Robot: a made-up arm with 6 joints.
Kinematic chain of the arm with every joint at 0, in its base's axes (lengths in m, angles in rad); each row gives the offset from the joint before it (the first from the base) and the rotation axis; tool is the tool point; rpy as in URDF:
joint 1: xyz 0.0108 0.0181 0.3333 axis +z
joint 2: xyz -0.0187 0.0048 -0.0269 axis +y
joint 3: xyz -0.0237 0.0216 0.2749 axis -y
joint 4: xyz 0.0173 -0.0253 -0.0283 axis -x
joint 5: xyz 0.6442 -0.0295 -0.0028 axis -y
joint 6: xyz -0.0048 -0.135 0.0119 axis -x
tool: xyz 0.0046 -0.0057 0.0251 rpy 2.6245 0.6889 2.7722
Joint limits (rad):
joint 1: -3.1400..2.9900
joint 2: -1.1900..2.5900
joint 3: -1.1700..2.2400
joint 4: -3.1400..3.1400
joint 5: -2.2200..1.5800
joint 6: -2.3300..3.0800
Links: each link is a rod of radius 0.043 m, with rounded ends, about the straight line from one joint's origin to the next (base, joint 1, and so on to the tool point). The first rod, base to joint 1, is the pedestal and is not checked.
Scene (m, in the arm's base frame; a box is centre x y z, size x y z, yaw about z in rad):
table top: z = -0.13
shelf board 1: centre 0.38 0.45 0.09 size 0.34 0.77 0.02 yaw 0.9
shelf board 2: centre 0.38 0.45 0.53 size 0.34 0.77 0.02 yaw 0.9
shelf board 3: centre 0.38 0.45 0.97 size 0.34 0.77 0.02 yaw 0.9
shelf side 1: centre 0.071 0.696 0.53 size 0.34 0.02 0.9 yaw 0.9
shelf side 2: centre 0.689 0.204 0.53 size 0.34 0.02 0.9 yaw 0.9
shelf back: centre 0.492 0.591 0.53 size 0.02 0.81 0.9 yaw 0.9
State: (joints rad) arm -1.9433 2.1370 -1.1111 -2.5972 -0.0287 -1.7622
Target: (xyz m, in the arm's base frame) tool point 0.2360 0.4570 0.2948
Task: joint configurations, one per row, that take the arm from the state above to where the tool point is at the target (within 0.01 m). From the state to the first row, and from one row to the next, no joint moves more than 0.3 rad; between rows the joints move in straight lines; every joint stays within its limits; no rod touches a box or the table.
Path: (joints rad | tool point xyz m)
1: -1.7024 2.4020 -0.8251 -2.6299 -0.0346 -1.7560 | 0.2360 0.4570 0.2948

